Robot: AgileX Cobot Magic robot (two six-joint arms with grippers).
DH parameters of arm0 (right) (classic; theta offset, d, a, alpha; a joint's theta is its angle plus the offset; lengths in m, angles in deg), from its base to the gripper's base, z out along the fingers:
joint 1: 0 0.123 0 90
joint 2: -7.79 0 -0.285 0
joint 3: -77.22 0 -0.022 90
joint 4: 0 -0.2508 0 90
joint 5: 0 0 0.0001 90
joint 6: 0 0.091 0 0
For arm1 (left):
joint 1: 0 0.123 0 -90
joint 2: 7.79 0 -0.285 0
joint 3: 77.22 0 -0.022 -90
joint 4: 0 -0.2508 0 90
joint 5: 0 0 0.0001 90
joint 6: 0 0.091 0 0
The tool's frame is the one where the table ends.
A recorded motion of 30 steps. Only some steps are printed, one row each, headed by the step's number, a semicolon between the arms.
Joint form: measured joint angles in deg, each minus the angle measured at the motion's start. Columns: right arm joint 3, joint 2, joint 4, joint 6, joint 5, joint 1; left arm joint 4, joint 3, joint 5, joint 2, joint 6, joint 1.
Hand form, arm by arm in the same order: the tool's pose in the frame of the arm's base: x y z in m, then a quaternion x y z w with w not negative. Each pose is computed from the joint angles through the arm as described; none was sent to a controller.
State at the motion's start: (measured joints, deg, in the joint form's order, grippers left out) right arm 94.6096 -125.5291 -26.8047 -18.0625 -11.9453 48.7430; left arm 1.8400 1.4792 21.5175 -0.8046 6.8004 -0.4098
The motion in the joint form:
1: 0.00 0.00 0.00 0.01 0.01 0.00; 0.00 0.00 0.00 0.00 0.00 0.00
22: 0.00 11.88 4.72 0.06 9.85 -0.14; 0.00 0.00 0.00 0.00 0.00 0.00
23: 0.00 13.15 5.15 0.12 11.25 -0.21; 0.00 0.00 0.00 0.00 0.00 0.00
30: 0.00 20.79 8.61 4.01 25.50 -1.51; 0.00 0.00 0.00 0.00 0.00 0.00
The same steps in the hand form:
1: 0.3480 0.3839 0.2166 -0.24810 0.75455 0.25672 0.55063; 0.0524 -0.0014 0.1715 0.04209 0.80374 0.01949 0.59316
22: 0.3224 0.3639 0.3074 -0.29070 0.72136 0.27407 0.56570; 0.0524 -0.0014 0.1715 0.04209 0.80374 0.01949 0.59316
23: 0.3192 0.3607 0.3162 -0.29526 0.71966 0.27512 0.56499; 0.0524 -0.0014 0.1715 0.04209 0.80374 0.01949 0.59316
30: 0.2988 0.3329 0.3575 -0.32007 0.74295 0.27905 0.51740; 0.0524 -0.0014 0.1715 0.04209 0.80374 0.01949 0.59316

